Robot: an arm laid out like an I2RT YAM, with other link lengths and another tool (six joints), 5 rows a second.
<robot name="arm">
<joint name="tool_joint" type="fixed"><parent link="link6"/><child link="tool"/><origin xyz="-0.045 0.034 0.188" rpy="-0.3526 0 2.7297"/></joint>
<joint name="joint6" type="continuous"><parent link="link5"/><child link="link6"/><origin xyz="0.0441 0 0.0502" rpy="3.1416 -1.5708 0"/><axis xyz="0 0 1"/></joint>
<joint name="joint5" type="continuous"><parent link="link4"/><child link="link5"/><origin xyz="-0.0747 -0.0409 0.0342" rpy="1.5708 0 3.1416"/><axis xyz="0 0 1"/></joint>
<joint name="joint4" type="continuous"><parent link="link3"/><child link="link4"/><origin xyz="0.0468 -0.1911 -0.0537" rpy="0 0 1.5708"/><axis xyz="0 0 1"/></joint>
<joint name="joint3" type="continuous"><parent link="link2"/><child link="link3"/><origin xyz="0.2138 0 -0.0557" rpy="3.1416 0 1.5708"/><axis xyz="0 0 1"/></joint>
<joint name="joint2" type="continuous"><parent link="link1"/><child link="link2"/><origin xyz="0.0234 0.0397 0.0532" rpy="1.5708 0 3.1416"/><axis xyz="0 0 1"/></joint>
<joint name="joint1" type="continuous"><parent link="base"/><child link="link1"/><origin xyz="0 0 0.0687" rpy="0 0 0"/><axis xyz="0 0 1"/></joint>
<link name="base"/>
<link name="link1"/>
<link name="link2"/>
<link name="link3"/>
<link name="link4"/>
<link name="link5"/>
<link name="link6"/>
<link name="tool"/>
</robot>
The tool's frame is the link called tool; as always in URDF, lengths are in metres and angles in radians. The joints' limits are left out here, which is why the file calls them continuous.
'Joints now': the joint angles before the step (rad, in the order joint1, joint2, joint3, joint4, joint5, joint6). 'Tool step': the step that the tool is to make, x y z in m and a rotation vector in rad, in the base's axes. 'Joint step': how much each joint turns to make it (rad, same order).
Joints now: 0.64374 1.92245 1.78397 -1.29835 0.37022 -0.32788
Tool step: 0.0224 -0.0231 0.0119 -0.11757 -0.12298 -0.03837
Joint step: 0.02635 0.00001 -0.00023 0.00557 0.17549 0.04581
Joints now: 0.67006 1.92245 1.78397 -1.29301 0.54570 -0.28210
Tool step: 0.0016 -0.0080 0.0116 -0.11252 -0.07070 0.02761
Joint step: 0.06403 -0.00010 -0.00022 -0.03263 0.13504 0.02434
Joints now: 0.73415 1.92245 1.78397 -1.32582 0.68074 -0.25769
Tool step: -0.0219 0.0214 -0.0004 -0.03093 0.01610 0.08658
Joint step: 0.09730 -0.00007 0.00012 -0.04141 0.01145 0.01262
